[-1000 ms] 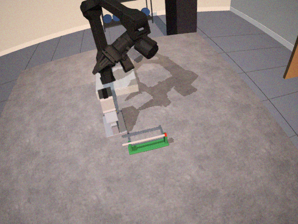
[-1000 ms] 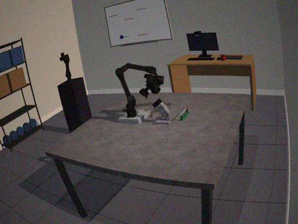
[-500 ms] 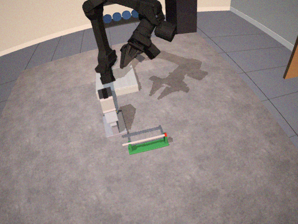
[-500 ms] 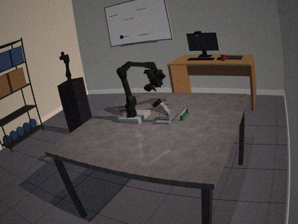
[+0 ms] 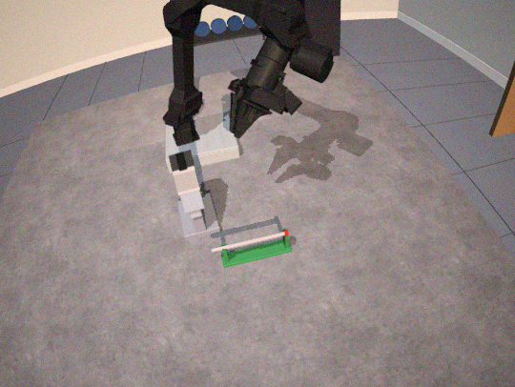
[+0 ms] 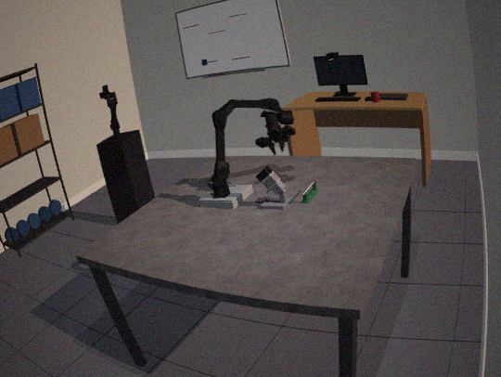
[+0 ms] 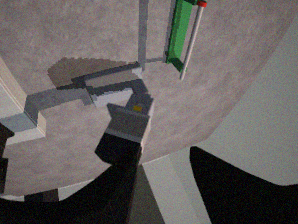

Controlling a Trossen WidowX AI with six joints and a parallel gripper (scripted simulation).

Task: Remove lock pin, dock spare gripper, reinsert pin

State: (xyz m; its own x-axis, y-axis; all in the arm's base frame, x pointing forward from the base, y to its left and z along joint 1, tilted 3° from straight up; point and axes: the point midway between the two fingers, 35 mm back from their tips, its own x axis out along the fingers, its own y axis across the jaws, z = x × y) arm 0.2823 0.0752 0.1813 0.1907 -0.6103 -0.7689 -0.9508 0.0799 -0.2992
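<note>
Now: gripper tip 120 mm short of the green cradle, 30 mm to the left of it and 180 mm above it. The rest, counted from my gripper tip: mount socket (110 mm to the right, 150 mm below); then spare gripper (20 mm behind, 110 mm to the right, 80 mm below).
</note>
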